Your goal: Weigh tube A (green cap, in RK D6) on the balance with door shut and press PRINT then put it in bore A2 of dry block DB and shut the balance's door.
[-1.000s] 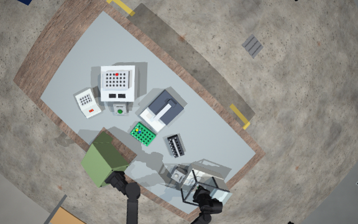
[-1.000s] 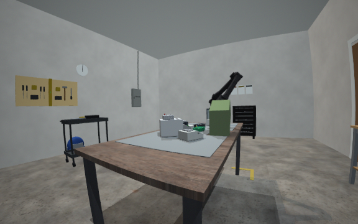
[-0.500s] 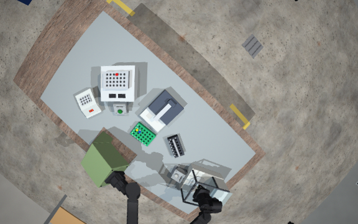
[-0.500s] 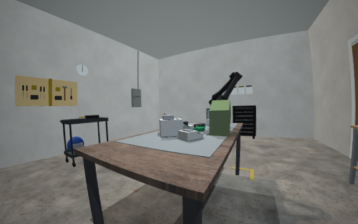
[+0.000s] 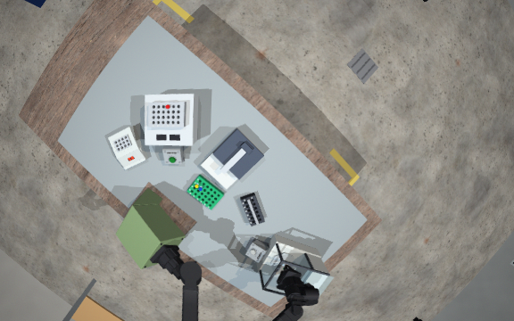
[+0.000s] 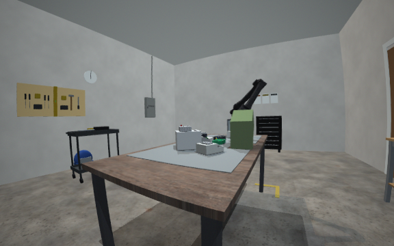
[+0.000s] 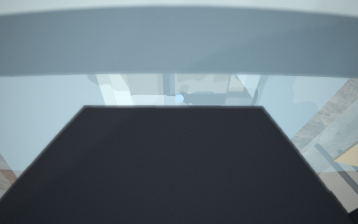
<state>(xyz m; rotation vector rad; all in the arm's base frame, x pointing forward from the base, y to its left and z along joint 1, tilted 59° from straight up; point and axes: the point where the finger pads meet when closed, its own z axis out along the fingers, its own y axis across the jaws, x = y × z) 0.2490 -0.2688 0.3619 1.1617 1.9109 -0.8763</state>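
Right now the green-capped tube is 2 cm below my hand. From my hand the other things lie so: sliding door (8 cm to the right, 8 cm above, 3 cm ahead); then white print key (14 cm to the left, 6 cm below, 5 cm behind); then balance pan (5 cm below).
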